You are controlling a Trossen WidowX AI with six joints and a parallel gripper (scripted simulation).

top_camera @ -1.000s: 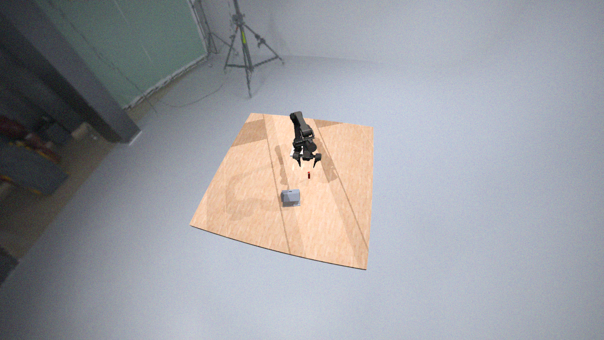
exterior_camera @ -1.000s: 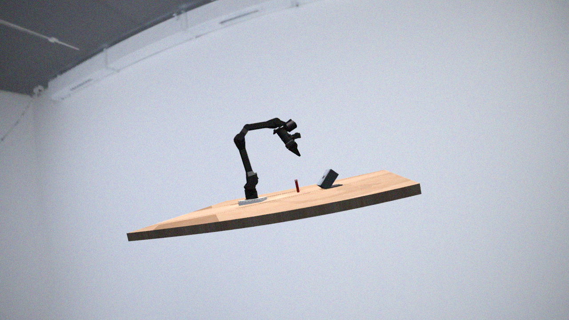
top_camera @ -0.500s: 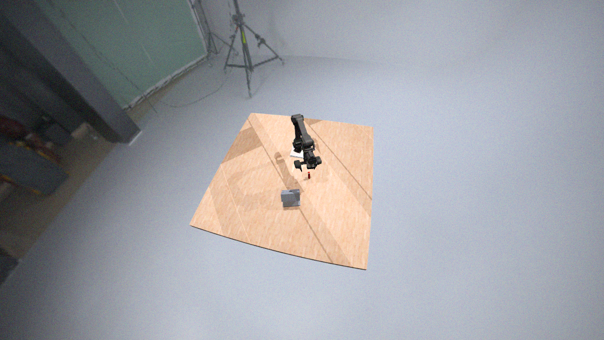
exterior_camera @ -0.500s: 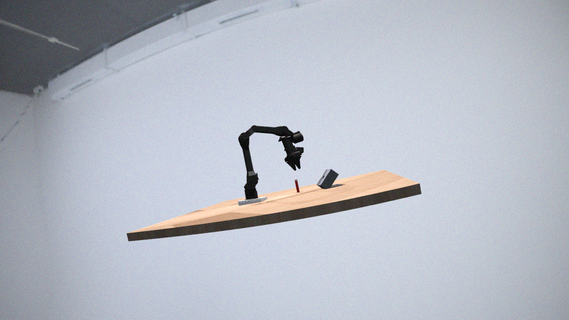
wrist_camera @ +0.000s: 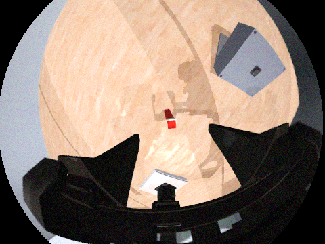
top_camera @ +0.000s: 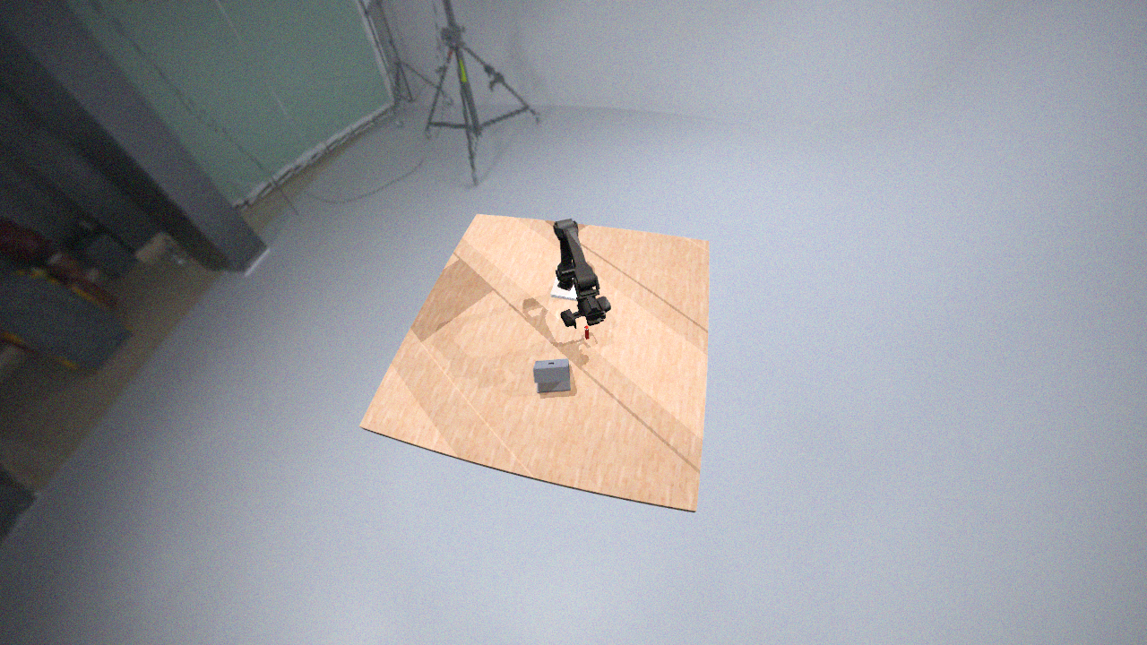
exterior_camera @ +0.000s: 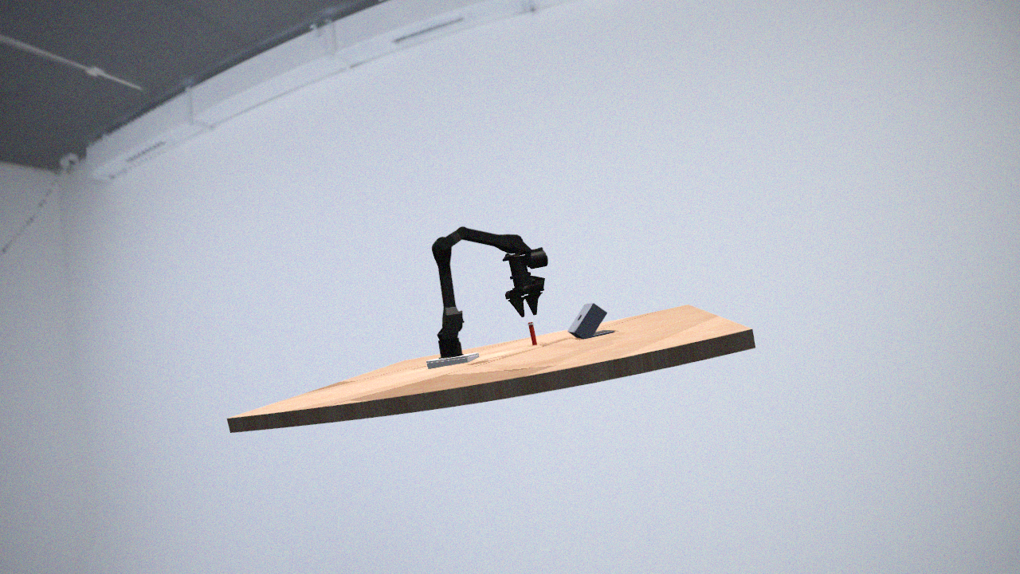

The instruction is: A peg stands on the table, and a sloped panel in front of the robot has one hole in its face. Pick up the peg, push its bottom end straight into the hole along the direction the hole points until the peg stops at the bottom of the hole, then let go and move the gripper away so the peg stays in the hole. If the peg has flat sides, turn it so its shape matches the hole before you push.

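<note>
Right now the peg is 50 mm below my gripper tip. The rest, counted from my gripper tip: sloped panel: 210 mm ahead, 60 mm below, 50 mm to the right.
</note>
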